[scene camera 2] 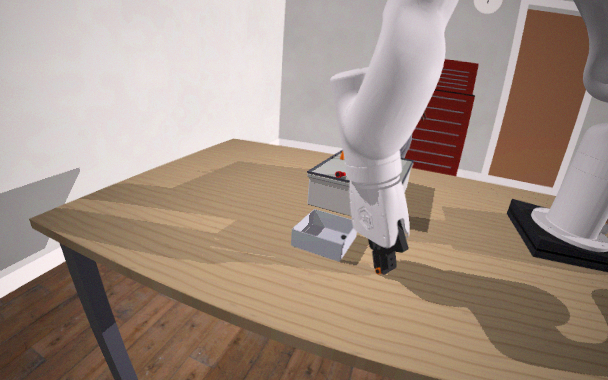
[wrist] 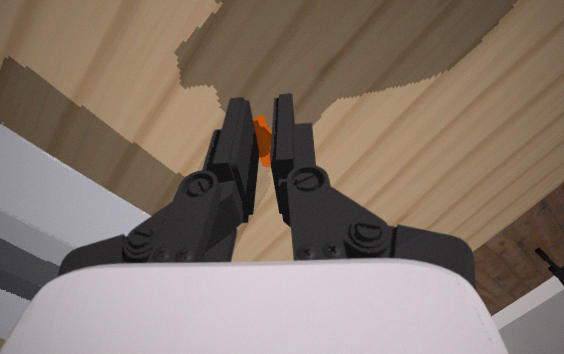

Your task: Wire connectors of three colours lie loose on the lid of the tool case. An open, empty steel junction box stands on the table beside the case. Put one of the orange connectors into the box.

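My gripper [scene camera 2: 384,267] [wrist: 266,124] is shut on an orange connector [scene camera 2: 378,271] [wrist: 263,142], low at the table top, to the right of the box in the scene view. In the wrist view the connector shows between the two finger pads. The grey steel junction box [scene camera 2: 316,246] [wrist: 65,185] stands open beside the case; a small dark round spot shows inside it. The tool case [scene camera 2: 327,194] stands behind the box. On its lid are a red connector [scene camera 2: 340,174] and another orange connector [scene camera 2: 342,155]; my arm hides part of the lid.
The wooden table [scene camera 2: 210,280] [wrist: 390,150] bears the box, the case and the black base plate [scene camera 2: 525,230] of the arm at the right. A red tool cabinet [scene camera 2: 440,135] stands against the back wall. The table's front edge lies beyond the gripper.
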